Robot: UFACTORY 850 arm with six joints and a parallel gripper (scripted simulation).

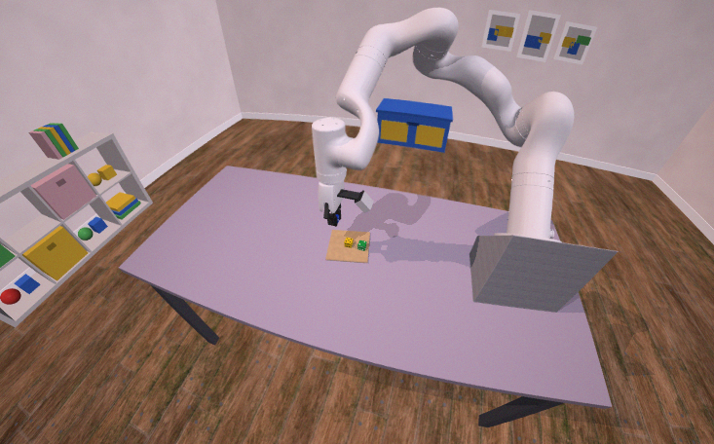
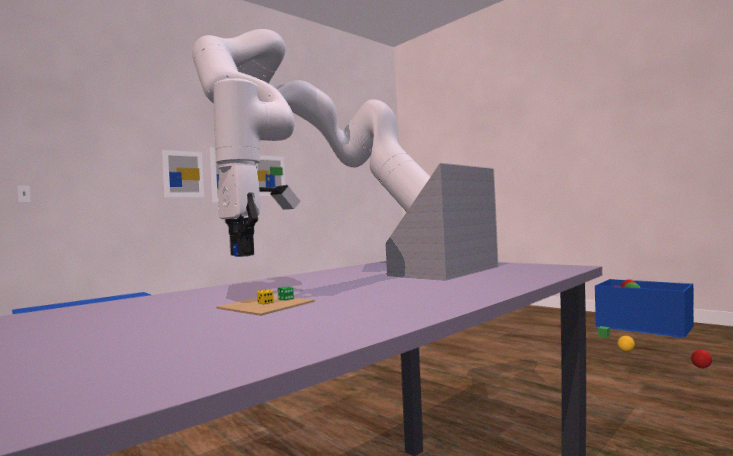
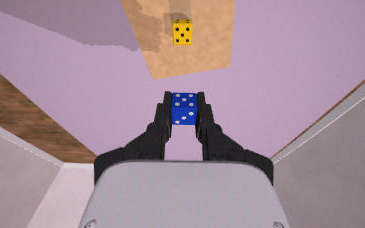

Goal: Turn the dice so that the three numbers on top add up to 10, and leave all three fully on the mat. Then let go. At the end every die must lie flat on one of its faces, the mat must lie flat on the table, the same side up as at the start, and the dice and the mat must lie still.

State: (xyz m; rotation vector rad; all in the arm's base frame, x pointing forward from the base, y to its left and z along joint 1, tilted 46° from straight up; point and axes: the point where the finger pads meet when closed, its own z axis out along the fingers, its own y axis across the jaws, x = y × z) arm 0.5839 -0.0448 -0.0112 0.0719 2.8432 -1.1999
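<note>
Now: hand 4 cm past the yellow die and 11 cm above it. Round my hand: blue die (1 cm below); then tan mat (4 cm behind, 12 cm below); then green die (9 cm behind, 11 cm below).
</note>
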